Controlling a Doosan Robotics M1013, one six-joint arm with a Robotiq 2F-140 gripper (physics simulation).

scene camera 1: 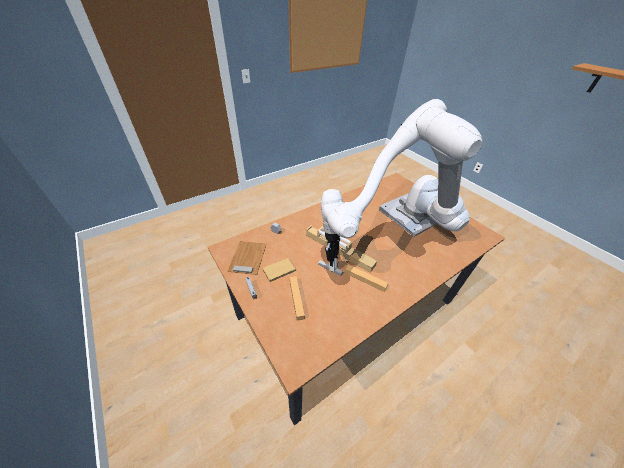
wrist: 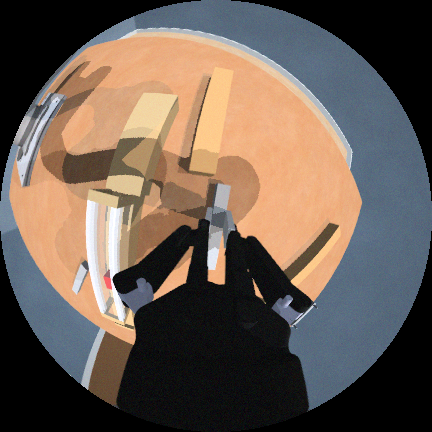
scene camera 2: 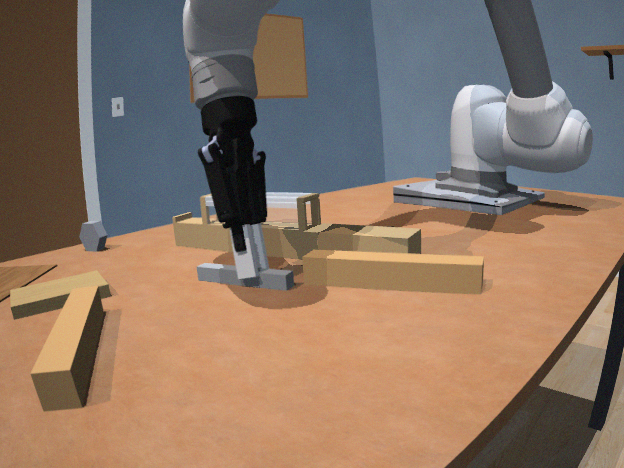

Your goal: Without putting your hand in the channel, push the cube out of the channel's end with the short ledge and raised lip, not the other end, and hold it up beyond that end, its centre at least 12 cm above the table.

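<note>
The wooden channel (scene camera 1: pixel 312 232) (scene camera 2: pixel 196 235) (wrist: pixel 150 107) lies on the table with pale rods over its middle. Its short ledge with the raised lip is at the left in the second scene view; the long ledge is at the right. The red cube (wrist: pixel 107 280) partly shows under the rods in the wrist view and is hidden in both scene views. My gripper (scene camera 1: pixel 332 266) (scene camera 2: pixel 254 272) (wrist: pixel 217 216) points down in front of the channel, outside it, shut on the middle of a grey bar (scene camera 1: pixel 322 263) (scene camera 2: pixel 279 279) (wrist: pixel 222 192). The bar lies flat at table level, roughly parallel to the channel.
A wooden beam (scene camera 1: pixel 367 278) (scene camera 2: pixel 403 272) (wrist: pixel 212 110) lies close to the bar's right end. Another beam (scene camera 1: pixel 297 298) (scene camera 2: pixel 70 332), a yellow block (scene camera 1: pixel 279 269), a brown board (scene camera 1: pixel 247 255), a grey link (scene camera 1: pixel 251 287) and a grey hexagonal piece (scene camera 1: pixel 275 228) (scene camera 2: pixel 94 235) lie leftward.
</note>
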